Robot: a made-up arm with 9 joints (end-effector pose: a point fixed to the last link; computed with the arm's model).
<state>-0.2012 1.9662 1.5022 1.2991 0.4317 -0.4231 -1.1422 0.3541 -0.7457</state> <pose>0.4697 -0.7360 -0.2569 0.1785 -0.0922 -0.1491 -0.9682</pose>
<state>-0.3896 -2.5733 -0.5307 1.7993 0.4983 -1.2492 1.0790 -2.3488 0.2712</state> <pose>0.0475 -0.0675 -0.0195 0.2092 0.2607 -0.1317 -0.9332</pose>
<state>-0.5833 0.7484 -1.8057 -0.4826 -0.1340 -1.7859 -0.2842 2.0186 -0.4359</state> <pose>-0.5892 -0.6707 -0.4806 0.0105 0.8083 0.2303 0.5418</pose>
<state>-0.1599 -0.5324 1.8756 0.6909 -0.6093 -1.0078 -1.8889 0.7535 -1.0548</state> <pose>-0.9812 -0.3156 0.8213 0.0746 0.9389 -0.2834 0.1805</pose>
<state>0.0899 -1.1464 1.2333 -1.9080 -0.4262 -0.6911 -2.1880 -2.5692 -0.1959</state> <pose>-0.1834 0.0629 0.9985 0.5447 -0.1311 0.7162 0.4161</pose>
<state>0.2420 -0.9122 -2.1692 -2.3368 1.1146 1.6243 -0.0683 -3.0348 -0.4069</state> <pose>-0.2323 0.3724 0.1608 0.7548 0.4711 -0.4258 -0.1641</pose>
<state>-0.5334 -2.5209 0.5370 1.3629 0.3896 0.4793 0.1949 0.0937 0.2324</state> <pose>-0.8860 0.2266 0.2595 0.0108 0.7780 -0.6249 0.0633</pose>
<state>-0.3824 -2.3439 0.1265 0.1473 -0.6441 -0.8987 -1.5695 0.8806 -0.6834</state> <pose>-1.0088 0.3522 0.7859 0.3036 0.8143 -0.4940 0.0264</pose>
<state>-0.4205 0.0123 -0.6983 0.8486 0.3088 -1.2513 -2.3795 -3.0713 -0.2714</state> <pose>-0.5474 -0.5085 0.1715 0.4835 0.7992 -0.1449 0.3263</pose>
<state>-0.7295 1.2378 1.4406 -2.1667 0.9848 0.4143 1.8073 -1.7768 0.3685</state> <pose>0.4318 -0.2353 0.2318 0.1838 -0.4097 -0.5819 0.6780</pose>
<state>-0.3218 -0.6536 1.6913 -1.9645 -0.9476 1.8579 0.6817 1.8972 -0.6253</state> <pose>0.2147 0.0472 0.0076 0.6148 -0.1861 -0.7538 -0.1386</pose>
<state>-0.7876 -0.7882 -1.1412 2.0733 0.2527 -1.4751 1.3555 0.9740 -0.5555</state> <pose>-0.0074 -0.2487 1.1278 0.1141 0.8053 0.3517 -0.4635</pose>
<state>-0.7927 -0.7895 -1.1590 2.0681 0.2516 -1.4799 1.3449 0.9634 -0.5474</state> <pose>-0.0052 -0.2543 1.1279 0.1123 0.8062 0.3568 -0.4584</pose>
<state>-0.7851 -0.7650 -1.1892 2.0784 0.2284 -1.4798 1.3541 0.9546 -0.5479</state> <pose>0.0216 -0.2712 1.1150 0.0982 0.8002 0.3603 -0.4692</pose>
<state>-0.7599 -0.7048 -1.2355 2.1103 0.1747 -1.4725 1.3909 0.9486 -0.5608</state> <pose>0.0820 -0.2988 1.0820 0.0691 0.7821 0.3606 -0.5034</pose>
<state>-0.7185 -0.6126 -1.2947 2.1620 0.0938 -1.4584 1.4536 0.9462 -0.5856</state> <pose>0.1714 -0.3267 1.0249 0.0316 0.7468 0.3558 -0.5609</pose>
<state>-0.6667 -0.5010 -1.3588 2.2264 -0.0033 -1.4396 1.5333 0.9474 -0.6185</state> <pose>0.2734 -0.3420 0.9465 0.0024 -0.6928 -0.3445 0.6335</pose>
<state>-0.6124 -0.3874 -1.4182 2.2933 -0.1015 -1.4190 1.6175 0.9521 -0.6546</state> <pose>0.3674 -0.3395 0.8574 0.0236 -0.6261 -0.3269 0.7075</pose>
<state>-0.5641 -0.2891 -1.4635 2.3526 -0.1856 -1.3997 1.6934 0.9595 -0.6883</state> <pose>0.4375 -0.3247 0.7747 0.0302 -0.5600 -0.3061 0.7692</pose>
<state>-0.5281 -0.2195 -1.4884 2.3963 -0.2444 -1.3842 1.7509 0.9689 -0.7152</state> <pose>0.4791 -0.3081 0.7144 0.0277 -0.5092 -0.2866 0.8111</pose>
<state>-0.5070 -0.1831 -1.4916 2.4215 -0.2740 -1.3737 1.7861 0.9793 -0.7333</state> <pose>0.4964 -0.2978 0.6836 0.0235 -0.4812 -0.2717 0.8331</pose>
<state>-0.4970 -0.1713 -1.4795 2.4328 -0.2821 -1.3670 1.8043 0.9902 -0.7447</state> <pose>0.4991 -0.2941 0.6752 0.0207 -0.4716 -0.2616 0.8418</pose>
